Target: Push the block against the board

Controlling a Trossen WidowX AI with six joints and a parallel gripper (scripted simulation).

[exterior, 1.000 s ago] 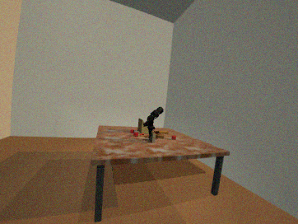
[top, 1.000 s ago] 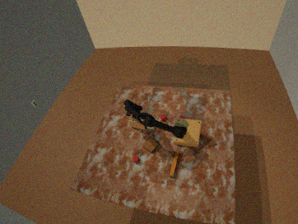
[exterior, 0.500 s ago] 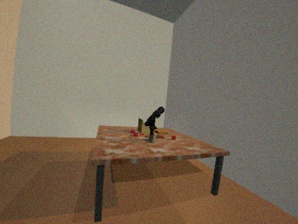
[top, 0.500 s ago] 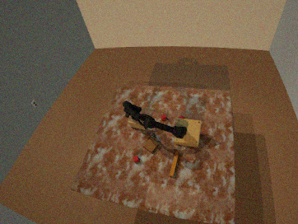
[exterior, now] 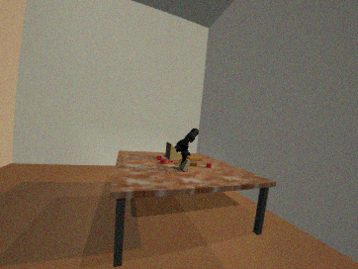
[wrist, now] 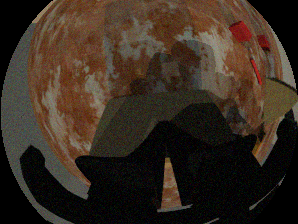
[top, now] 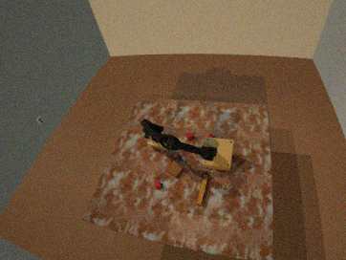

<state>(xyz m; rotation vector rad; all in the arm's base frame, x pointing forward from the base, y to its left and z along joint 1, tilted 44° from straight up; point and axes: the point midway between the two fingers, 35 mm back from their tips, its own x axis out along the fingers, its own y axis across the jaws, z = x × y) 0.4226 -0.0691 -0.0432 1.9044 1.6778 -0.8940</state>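
My gripper tip is now 30 mm above the block and 10 mm to the right of it. The rest, counted from my gripper tip: board: 380 mm behind, 330 mm to the left, 60 mm below.
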